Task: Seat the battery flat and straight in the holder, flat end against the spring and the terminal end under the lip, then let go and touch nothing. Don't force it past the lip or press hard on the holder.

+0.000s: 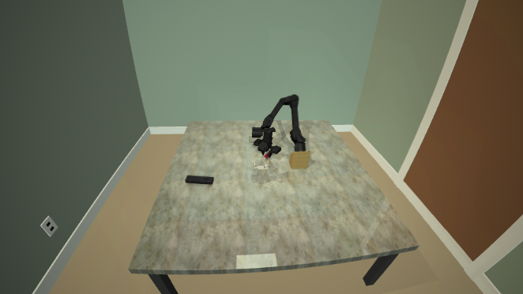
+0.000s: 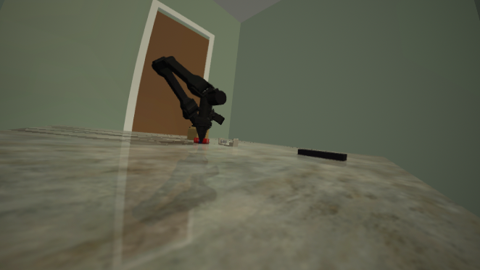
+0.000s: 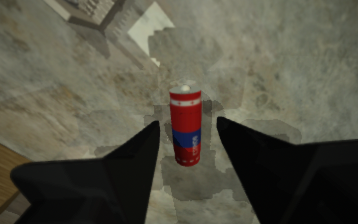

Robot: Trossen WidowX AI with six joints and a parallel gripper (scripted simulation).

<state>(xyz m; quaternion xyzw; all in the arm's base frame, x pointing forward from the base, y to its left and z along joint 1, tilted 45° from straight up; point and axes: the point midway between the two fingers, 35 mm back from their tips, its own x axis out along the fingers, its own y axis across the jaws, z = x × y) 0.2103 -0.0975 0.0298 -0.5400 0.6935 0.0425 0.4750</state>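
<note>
The battery is right at my gripper tip. From my gripper tip the other things lie so: black bar (420 mm ahead, 230 mm to the left, 10 mm above).
</note>
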